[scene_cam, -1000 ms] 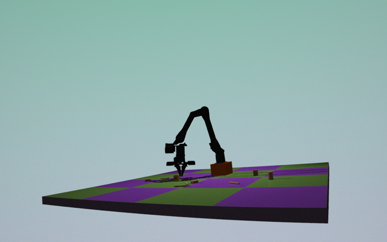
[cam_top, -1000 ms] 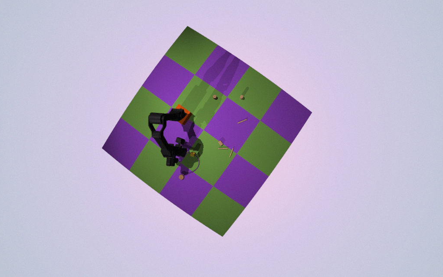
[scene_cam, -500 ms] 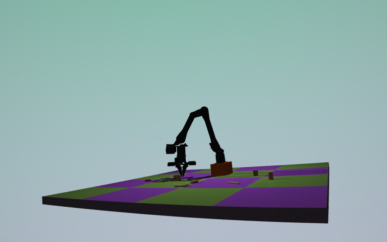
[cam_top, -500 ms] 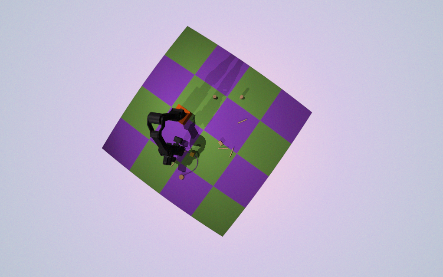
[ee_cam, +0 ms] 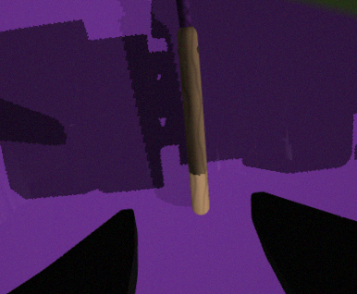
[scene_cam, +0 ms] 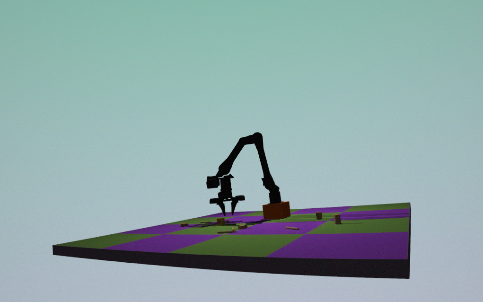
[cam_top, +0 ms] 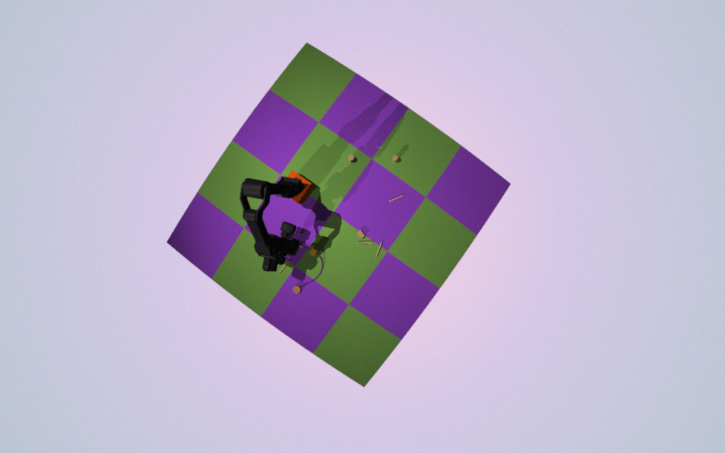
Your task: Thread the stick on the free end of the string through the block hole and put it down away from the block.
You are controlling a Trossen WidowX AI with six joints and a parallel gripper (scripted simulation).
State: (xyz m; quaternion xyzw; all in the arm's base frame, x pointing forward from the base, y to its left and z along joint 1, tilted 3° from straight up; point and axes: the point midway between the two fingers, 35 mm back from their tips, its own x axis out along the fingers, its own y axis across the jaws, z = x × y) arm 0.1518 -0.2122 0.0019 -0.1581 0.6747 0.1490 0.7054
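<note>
Now: the thin wooden stick 40 mm ahead of my gripper tip, 30 mm below it and 10 mm to the left of it. The rest, counted from my gripper tip: round wooden button (190 mm ahead, 150 mm to the right, 20 mm below); small wooden piece (270 mm to the left, 210 mm ahead, 20 mm below).
</note>
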